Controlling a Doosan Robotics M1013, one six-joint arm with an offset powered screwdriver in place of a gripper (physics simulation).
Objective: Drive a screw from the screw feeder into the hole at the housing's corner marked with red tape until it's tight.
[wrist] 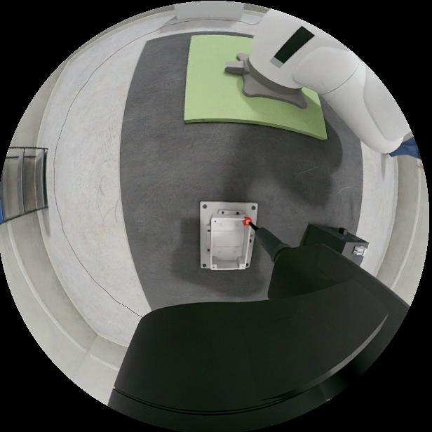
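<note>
A light grey housing (228, 241), an open box on a flat base plate, lies on the dark table in the lower middle of the wrist view. Red tape (246, 219) marks its upper right corner. My screwdriver (251, 224) slants in from the lower right, and its thin dark tip appears at or very close to the taped corner. Whether the tip touches the hole, and whether a screw is on it, is too small to tell. The black screw feeder (327, 239) stands right of the housing, partly hidden by the tool body.
The arm's white base (272, 62) stands on a green board (215, 100) at the top of the dark table (160, 150). The black tool body (240, 345) covers the lower part of the view. A wire-framed rack (47, 175) stands at the far left.
</note>
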